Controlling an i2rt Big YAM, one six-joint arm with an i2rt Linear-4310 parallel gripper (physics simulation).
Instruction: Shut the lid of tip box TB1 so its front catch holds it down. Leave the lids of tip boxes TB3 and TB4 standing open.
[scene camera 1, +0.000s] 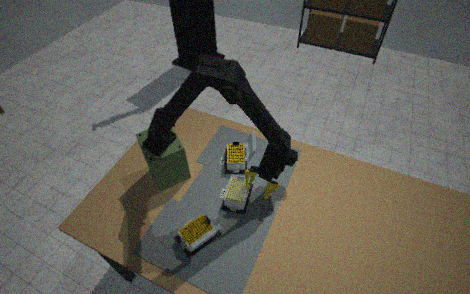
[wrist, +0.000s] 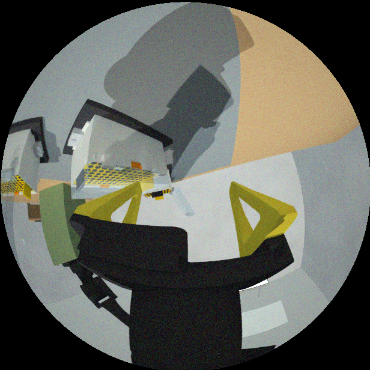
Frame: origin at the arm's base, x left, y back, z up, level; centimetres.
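Where they show: gripper, fingertip midpoint: (scene camera 1: 255, 193); arm's base, origin of the base link: (scene camera 1: 159, 141).
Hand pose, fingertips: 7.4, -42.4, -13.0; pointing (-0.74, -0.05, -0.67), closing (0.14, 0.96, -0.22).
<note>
Things, the pixels of their top centre, and the offset from my fingertips, as dx, dy, dz. Level surfaces: height alone.
- Tip box TB1, middle of its top: (scene camera 1: 234, 186) -1.0, +9.7, -1.5
- TB3, middle of its top: (scene camera 1: 235, 150) +15.9, +20.4, -1.7
- TB4, middle of its top: (scene camera 1: 195, 227) -24.5, +11.6, -1.7
- grey mat, its level: dz -9.2
- wooden table, its level: dz -9.5
Tip box TB1 (scene camera 1: 236, 195) (wrist: 120, 155) is the middle of three white boxes with yellow tip racks. Its clear lid lies down over the rack; whether the catch holds it is too small to tell. My gripper (scene camera 1: 257, 191) (wrist: 185, 186) is open and empty, with its yellow fingers pointing down at TB1's right side, one finger overlapping the box's edge in the scene view. TB3 (scene camera 1: 235, 156) (wrist: 158, 194) is behind, its clear lid (scene camera 1: 253, 142) (wrist: 182, 202) standing open. TB4 (scene camera 1: 196, 233) (wrist: 19, 155) is at the front left; its clear lid is hard to make out.
The boxes stand on a grey mat (scene camera 1: 175, 215) on the wooden table (scene camera 1: 360, 215). A green block (scene camera 1: 171, 167) (wrist: 56, 225) stands at the left, behind TB4. A shelf unit (scene camera 1: 340, 49) stands on the floor at the back right.
</note>
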